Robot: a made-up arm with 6 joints. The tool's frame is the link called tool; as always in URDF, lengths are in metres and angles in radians.
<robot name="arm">
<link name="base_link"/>
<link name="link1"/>
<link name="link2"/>
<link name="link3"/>
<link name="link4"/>
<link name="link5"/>
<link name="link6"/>
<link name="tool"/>
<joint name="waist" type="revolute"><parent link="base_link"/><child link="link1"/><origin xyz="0 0 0.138" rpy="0 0 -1.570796"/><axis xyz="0 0 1"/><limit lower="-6.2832" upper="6.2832"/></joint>
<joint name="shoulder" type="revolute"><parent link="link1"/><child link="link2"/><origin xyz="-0.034 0 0" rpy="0 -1.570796 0"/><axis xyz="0 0 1"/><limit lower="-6.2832" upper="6.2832"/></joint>
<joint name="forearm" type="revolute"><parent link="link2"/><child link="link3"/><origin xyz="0.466 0 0" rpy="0 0 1.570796"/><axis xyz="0 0 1"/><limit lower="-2.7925" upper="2.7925"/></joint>
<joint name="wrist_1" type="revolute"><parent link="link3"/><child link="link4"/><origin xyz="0 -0.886 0" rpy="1.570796 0 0"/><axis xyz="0 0 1"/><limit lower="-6.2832" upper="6.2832"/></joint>
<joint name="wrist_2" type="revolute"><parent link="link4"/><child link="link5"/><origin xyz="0 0 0" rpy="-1.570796 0 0"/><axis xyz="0 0 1"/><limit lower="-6.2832" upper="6.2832"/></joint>
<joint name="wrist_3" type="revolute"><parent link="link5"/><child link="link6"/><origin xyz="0 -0.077 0" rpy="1.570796 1.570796 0"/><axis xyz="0 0 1"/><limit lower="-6.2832" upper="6.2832"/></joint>
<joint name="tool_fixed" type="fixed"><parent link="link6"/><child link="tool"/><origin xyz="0 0 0" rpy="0 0 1.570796"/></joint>
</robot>
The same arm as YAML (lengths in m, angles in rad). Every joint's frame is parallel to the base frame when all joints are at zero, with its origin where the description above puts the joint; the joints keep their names.
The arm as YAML. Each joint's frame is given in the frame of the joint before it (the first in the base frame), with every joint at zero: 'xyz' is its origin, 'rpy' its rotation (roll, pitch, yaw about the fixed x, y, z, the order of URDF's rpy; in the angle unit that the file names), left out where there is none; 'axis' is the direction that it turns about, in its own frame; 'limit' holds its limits. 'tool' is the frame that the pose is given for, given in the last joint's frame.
units:
  length: m
  angle: rad
joints:
  - name: waist
    type: revolute
    origin:
      xyz: [0.0, 0.0, 0.138]
    axis: [0.0, 0.0, 1.0]
    limit:
      lower: -6.2832
      upper: 6.2832
  - name: shoulder
    type: revolute
    origin:
      xyz: [0.0, 0.034, 0.0]
    axis: [0.0, 1.0, 0.0]
    limit:
      lower: -6.2832
      upper: 6.2832
  - name: forearm
    type: revolute
    origin:
      xyz: [0.0, 0.0, 0.466]
    axis: [0.0, 1.0, 0.0]
    limit:
      lower: -2.7925
      upper: 2.7925
  - name: wrist_1
    type: revolute
    origin:
      xyz: [0.0, 0.0, 0.886]
    axis: [0.0, 0.0, 1.0]
    limit:
      lower: -6.2832
      upper: 6.2832
  - name: wrist_2
    type: revolute
    origin:
      xyz: [0.0, 0.0, 0.0]
    axis: [0.0, 1.0, 0.0]
    limit:
      lower: -6.2832
      upper: 6.2832
  - name: wrist_3
    type: revolute
    origin:
      xyz: [0.0, 0.0, 0.077]
    axis: [0.0, 0.0, 1.0]
    limit:
      lower: -6.2832
      upper: 6.2832
tool:
  origin:
    xyz: [0.0, 0.0, 0.0]
    rpy: [0.0, 0.0, 0.0]

